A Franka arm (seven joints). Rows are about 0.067 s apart.
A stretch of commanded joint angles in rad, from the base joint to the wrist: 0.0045, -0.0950, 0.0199, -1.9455, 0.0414, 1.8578, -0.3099; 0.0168, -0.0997, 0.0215, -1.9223, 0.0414, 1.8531, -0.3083; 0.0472, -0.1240, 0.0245, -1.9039, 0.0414, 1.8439, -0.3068; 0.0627, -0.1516, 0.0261, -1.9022, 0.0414, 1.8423, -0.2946; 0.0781, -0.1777, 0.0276, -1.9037, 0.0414, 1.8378, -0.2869; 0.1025, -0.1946, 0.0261, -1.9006, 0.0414, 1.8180, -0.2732; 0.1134, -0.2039, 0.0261, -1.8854, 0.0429, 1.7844, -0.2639; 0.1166, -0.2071, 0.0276, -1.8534, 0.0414, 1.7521, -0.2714; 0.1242, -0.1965, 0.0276, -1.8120, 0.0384, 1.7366, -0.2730; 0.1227, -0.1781, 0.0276, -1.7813, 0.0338, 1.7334, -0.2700; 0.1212, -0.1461, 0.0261, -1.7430, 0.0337, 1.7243, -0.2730; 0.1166, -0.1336, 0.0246, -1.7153, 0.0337, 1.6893, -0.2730; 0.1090, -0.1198, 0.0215, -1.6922, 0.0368, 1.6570, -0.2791; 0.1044, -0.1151, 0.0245, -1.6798, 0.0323, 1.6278, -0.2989; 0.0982, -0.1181, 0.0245, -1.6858, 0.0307, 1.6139, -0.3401
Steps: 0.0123, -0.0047, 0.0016, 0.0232, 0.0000, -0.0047, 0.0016; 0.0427, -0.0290, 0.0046, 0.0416, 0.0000, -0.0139, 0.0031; 0.0582, -0.0566, 0.0062, 0.0433, 0.0000, -0.0155, 0.0153; 0.0736, -0.0827, 0.0077, 0.0418, 0.0000, -0.0200, 0.0230; 0.0980, -0.0996, 0.0062, 0.0449, 0.0000, -0.0398, 0.0367; 0.1089, -0.1089, 0.0062, 0.0601, 0.0015, -0.0734, 0.0460; 0.1121, -0.1121, 0.0077, 0.0921, 0.0000, -0.1057, 0.0385; 0.1197, -0.1015, 0.0077, 0.1335, -0.0030, -0.1212, 0.0369; 0.1182, -0.0831, 0.0077, 0.1642, -0.0076, -0.1244, 0.0399; 0.1167, -0.0511, 0.0062, 0.2025, -0.0077, -0.1335, 0.0369; 0.1121, -0.0386, 0.0047, 0.2302, -0.0077, -0.1685, 0.0369; 0.1045, -0.0248, 0.0016, 0.2533, -0.0046, -0.2008, 0.0308; 0.0999, -0.0201, 0.0046, 0.2657, -0.0091, -0.2300, 0.0110; 0.0937, -0.0231, 0.0046, 0.2597, -0.0107, -0.2439, -0.0302
